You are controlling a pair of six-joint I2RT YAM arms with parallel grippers.
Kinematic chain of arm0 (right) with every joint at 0, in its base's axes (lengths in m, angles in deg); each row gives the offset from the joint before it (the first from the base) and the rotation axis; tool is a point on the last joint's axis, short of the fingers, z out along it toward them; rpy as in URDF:
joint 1: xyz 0 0 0.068 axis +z
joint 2: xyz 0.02 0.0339 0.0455 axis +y
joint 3: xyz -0.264 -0.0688 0 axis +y
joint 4: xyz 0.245 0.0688 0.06 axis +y
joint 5: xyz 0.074 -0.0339 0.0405 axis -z
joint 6: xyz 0.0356 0 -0.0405 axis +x
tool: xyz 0 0 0 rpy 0 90 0
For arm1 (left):
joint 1: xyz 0 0 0.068 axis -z
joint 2: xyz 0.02 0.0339 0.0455 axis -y
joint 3: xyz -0.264 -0.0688 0 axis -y
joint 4: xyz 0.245 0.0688 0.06 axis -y
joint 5: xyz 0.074 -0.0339 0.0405 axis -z
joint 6: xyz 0.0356 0 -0.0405 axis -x
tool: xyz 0 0 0 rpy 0 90 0
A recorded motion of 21 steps. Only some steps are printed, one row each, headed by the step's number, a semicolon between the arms.
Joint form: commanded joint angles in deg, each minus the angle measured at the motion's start. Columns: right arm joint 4, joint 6, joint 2, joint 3, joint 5, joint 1; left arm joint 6, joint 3, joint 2, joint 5, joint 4, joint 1.
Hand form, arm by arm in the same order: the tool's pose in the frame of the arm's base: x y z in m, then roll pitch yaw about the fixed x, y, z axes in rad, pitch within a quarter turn. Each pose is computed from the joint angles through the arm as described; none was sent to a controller.
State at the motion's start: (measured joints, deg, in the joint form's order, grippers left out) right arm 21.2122 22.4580 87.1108 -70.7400 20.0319 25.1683; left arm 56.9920 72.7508 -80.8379 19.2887 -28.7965 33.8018
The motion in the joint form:
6: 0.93 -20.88 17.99 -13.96 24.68 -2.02; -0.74 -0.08 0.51 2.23 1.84 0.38
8: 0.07 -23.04 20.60 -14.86 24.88 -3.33; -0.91 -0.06 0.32 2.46 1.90 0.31
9: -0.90 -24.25 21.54 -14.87 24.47 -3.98; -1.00 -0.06 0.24 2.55 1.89 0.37
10: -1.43 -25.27 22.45 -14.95 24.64 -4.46; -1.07 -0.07 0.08 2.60 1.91 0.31
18: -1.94 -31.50 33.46 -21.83 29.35 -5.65; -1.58 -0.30 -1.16 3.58 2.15 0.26
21: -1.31 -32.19 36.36 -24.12 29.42 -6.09; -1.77 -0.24 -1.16 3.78 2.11 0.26
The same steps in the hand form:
6: 0.3891 0.1391 0.2721 -2.3832 0.8474 -2.7671; 0.2529 -0.1876 0.3397 -2.1545 0.2879 -2.7996
8: 0.4010 0.1336 0.2602 -2.3502 0.8062 -2.7501; 0.2537 -0.1878 0.3390 -2.1552 0.2874 -2.8034
9: 0.4059 0.1306 0.2547 -2.3420 0.7920 -2.7400; 0.2537 -0.1883 0.3386 -2.1562 0.2871 -2.8069
10: 0.4097 0.1281 0.2494 -2.3272 0.7738 -2.7314; 0.2544 -0.1884 0.3377 -2.1583 0.2861 -2.8078
18: 0.4470 0.1298 0.2074 -2.1998 0.6217 -2.6747; 0.2582 -0.1912 0.3304 -2.1712 0.2726 -2.8291
21: 0.4566 0.1293 0.1963 -2.1972 0.5904 -2.6759; 0.2581 -0.1913 0.3307 -2.1701 0.2739 -2.8335

